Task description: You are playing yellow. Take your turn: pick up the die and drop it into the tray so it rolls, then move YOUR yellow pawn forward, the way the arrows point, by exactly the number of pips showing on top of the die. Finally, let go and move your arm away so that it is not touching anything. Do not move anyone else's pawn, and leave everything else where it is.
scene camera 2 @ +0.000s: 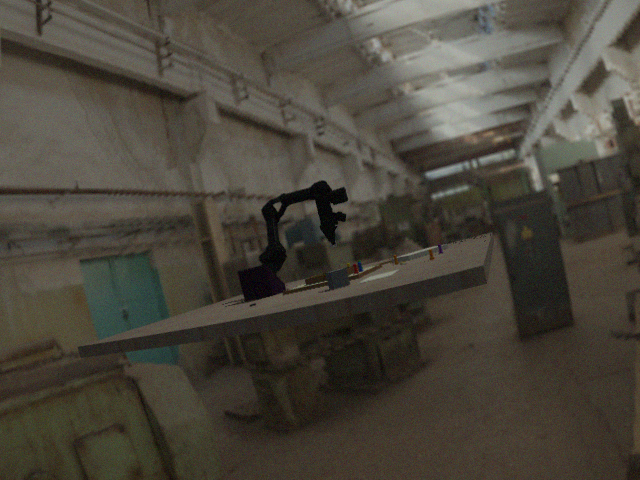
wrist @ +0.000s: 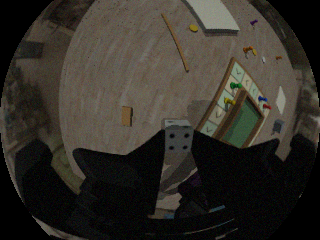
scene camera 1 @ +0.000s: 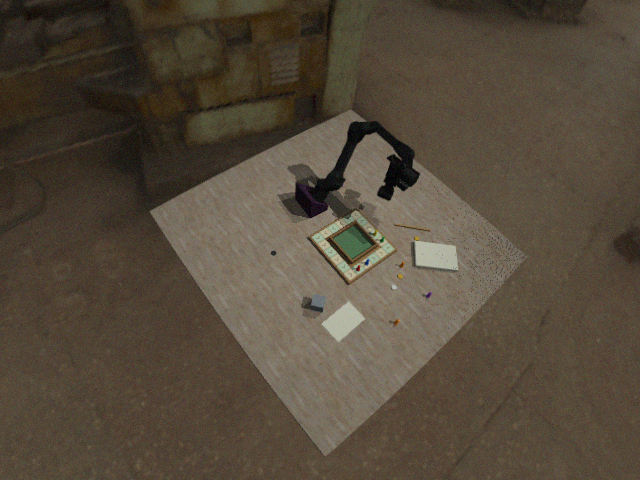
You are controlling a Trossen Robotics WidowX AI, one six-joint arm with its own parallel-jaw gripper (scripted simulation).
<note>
The gripper [wrist: 176,133] holds a grey-white die [wrist: 178,133]. Further things: a white sheet [scene camera 1: 341,323].
Scene camera 1 misses the grey-white die, which is hidden by the gripper.
</note>
